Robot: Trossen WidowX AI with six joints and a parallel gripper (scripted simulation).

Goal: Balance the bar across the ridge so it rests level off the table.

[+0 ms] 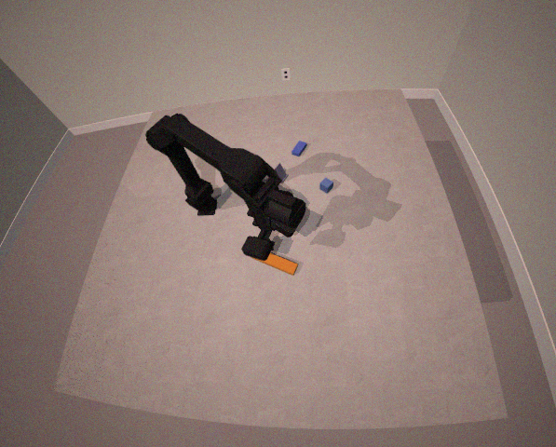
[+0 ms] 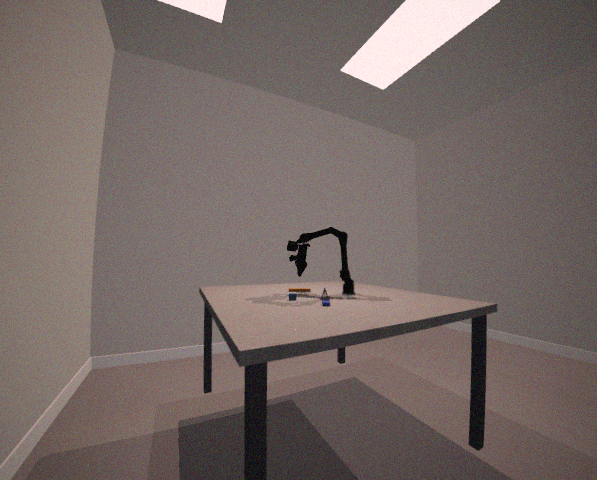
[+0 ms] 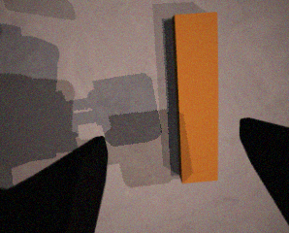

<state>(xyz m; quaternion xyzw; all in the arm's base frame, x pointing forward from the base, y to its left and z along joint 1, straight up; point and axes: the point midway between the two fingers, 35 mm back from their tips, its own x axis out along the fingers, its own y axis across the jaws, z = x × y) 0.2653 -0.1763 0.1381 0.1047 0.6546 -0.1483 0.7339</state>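
Now: gripper tip 20 mm past the orange bar, 30 mm to the left of it and 100 mm above it.
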